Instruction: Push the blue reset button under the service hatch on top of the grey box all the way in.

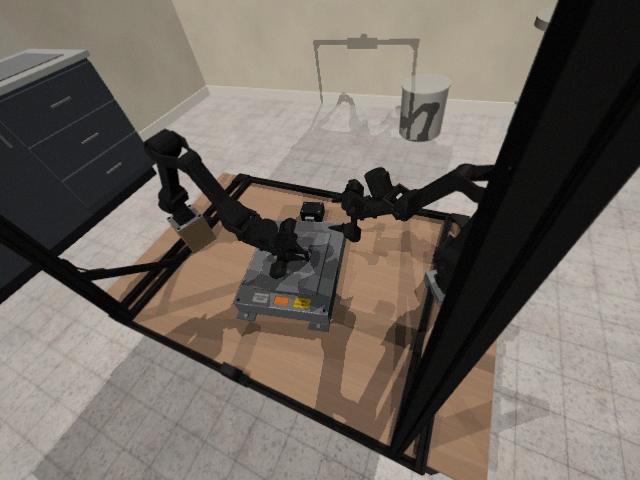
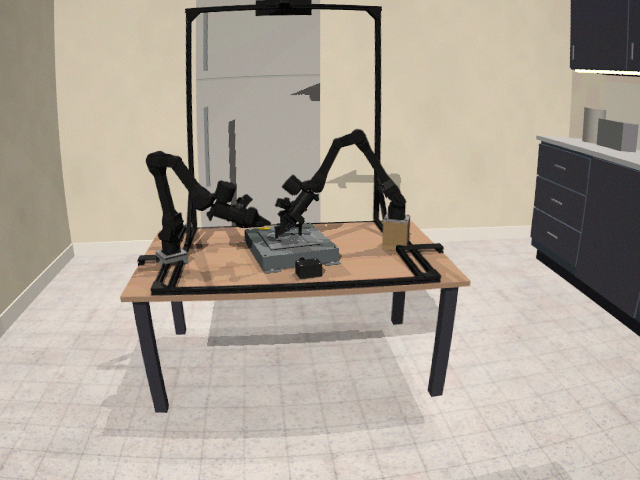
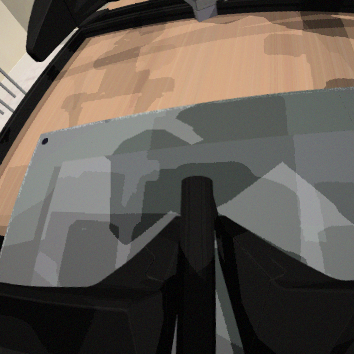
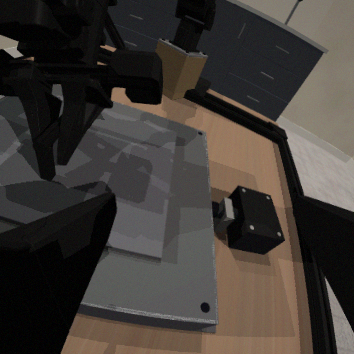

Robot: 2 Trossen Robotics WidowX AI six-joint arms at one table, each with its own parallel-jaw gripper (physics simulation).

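The grey box point(image 1: 325, 278) point(image 2: 290, 256) point(image 4: 175, 281) sits mid-table. Its flat service hatch point(image 4: 140, 211) point(image 3: 281, 197) lies closed on top. The blue button is hidden. My left gripper point(image 1: 277, 269) point(image 2: 280, 230) point(image 3: 199, 223) point(image 4: 51, 163) points down onto the hatch. It is shut on the hatch's black bar handle point(image 3: 197, 204). My right gripper point(image 1: 346, 231) point(image 2: 263, 221) is open and empty. It hovers just above the box's far corner.
A small black block point(image 1: 312, 210) point(image 2: 309, 268) point(image 4: 254, 225) stands against the box's far side. A tan mount point(image 1: 194, 231) point(image 2: 395, 233) point(image 4: 179, 70) holds the left arm's base. A black frame rail point(image 1: 237, 373) point(image 2: 294, 287) rings the table. A dark cabinet point(image 1: 104, 143) point(image 2: 549, 190) stands nearby.
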